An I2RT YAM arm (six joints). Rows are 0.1 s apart.
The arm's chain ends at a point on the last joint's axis. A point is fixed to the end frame.
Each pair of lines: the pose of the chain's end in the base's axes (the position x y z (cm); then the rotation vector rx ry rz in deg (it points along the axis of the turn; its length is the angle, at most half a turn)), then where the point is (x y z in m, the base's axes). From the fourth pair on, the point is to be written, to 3 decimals.
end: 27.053 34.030 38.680 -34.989 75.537 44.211
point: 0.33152 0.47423 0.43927
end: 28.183 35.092 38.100 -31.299 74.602 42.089
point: 0.35012 0.47903 0.43876
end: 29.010 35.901 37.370 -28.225 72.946 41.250
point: 0.36211 0.48185 0.43800
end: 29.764 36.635 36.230 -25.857 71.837 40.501
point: 0.373 0.485 0.431
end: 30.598 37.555 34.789 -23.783 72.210 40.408
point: 0.384 0.491 0.418
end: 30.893 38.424 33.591 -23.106 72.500 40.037
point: 0.389 0.498 0.406
